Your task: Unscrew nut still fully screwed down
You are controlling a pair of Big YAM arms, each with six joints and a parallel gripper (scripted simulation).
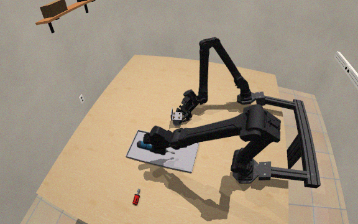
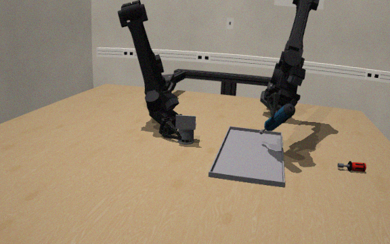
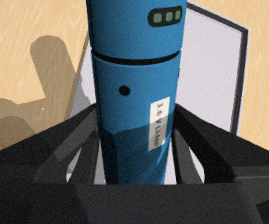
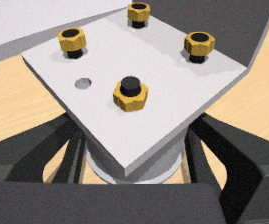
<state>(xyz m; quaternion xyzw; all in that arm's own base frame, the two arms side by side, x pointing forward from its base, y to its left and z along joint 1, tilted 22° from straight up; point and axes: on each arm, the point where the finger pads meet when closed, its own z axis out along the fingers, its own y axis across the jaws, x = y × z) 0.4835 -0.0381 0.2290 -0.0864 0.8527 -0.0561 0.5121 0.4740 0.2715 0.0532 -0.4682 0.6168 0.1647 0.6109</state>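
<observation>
Now: the grey bracket 5 cm above my right hand. The rest, counted from my right hand: shallow grey tray (4 cm ahead, 25 cm to the left, 2 cm below); then small red-handled screwdriver (9 cm ahead, 59 cm to the left, 1 cm below).
</observation>
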